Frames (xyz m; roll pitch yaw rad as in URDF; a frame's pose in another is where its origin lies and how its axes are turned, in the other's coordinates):
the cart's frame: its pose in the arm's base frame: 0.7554 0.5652 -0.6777 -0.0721 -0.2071 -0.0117
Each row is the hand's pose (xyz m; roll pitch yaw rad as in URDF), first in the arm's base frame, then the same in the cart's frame.
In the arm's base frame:
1: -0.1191 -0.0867 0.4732 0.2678 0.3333 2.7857
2: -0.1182 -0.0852 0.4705 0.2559 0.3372 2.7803
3: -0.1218 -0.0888 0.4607 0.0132 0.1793 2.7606
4: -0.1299 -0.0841 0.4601 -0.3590 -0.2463 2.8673
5: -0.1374 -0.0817 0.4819 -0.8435 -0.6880 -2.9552
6: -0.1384 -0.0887 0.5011 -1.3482 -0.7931 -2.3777
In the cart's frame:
1: -0.6116 -0.7543 1.2535 0.2692 0.1142 2.8052
2: -0.6113 -0.7526 1.2508 0.2585 0.1181 2.8001
3: -0.6168 -0.7556 1.2417 0.0201 -0.0397 2.7803
4: -0.6249 -0.7511 1.2431 -0.3773 -0.4648 2.8929
5: -0.6278 -0.7505 1.2661 -1.0164 -0.8698 -2.8139
6: -0.6248 -0.7588 1.2845 -1.6546 -0.8677 -2.1314

